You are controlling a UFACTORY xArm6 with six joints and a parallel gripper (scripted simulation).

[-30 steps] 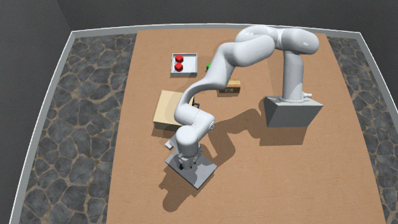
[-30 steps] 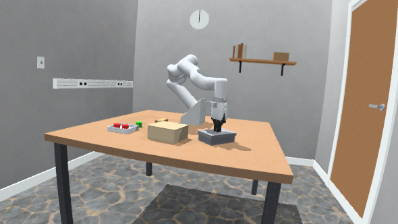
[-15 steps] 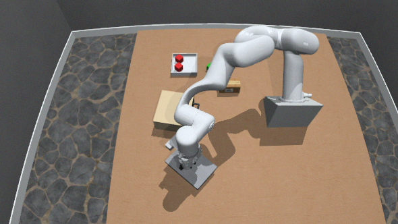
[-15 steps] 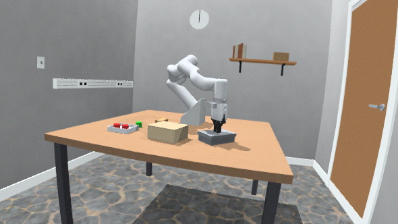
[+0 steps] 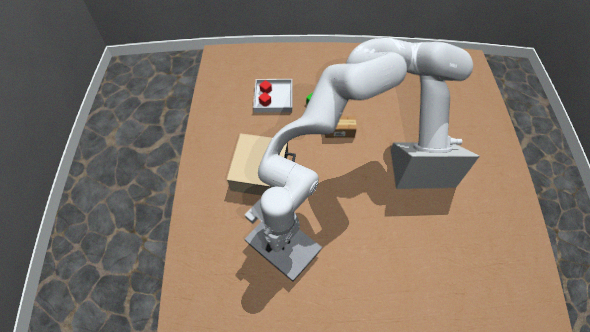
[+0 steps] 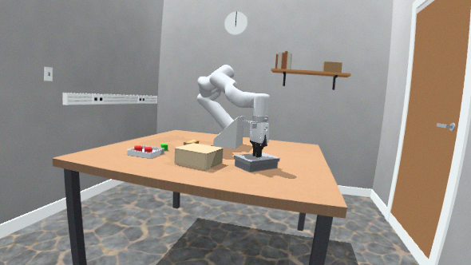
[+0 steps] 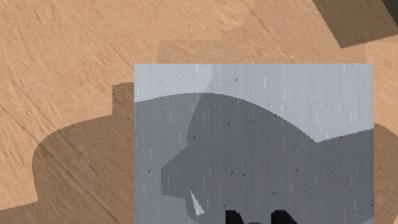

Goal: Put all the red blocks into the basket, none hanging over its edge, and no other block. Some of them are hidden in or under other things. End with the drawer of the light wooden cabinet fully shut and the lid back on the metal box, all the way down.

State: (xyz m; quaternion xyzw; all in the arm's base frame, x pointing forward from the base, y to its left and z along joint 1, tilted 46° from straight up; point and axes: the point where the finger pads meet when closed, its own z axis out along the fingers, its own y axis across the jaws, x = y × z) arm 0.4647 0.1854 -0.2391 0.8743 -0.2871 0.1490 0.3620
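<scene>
Right now the flat lid is 3 cm below my hand. Round my hand: metal box (5 cm below); then white basket (59 cm to the right, 8 cm ahead, 6 cm below); then taped cardboard box (45 cm to the right, 17 cm behind, 4 cm below).
</scene>
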